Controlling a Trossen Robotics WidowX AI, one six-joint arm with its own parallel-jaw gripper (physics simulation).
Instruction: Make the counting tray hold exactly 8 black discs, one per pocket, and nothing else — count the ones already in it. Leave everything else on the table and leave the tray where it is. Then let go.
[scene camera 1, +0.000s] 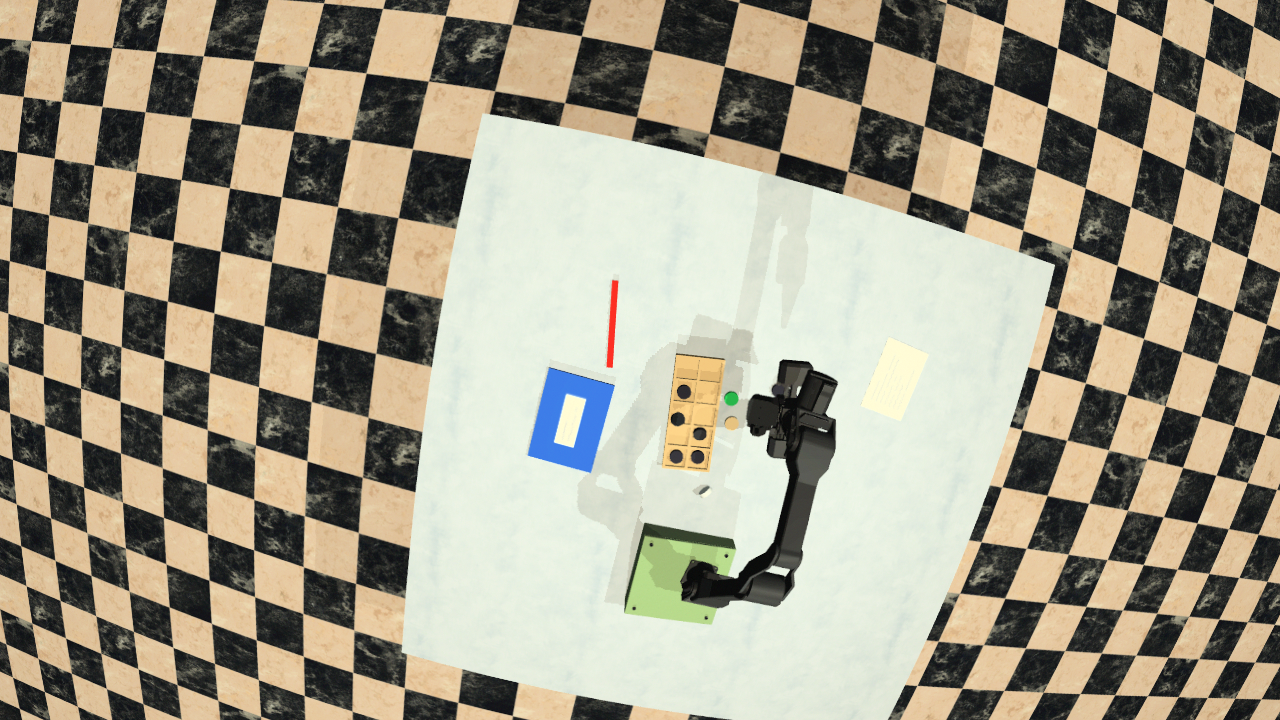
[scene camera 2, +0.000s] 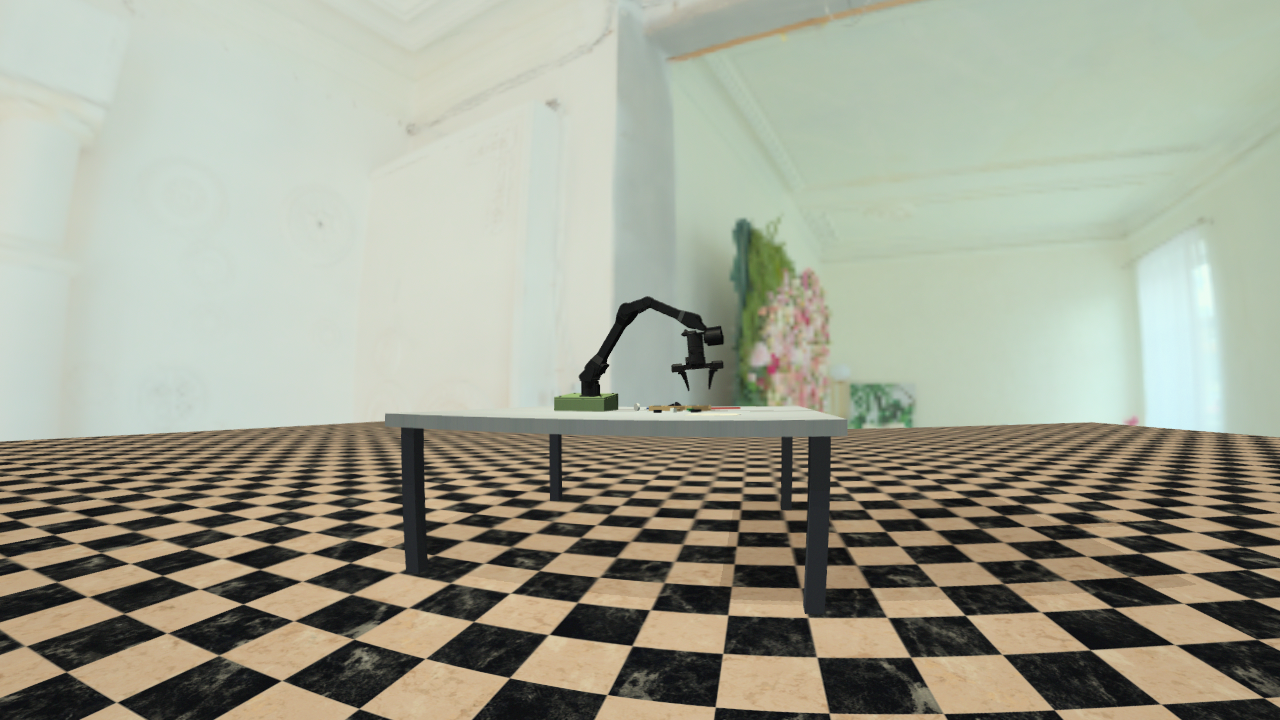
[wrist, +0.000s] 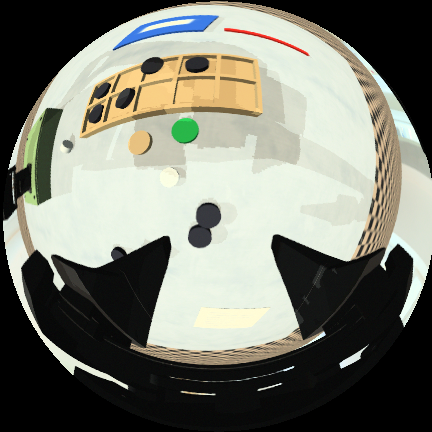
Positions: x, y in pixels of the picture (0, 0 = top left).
Labels:
my gripper: scene camera 1; scene camera 2 699, 390; wrist
same spot on my gripper: (scene camera 1: 773, 432) = (wrist: 74, 282)

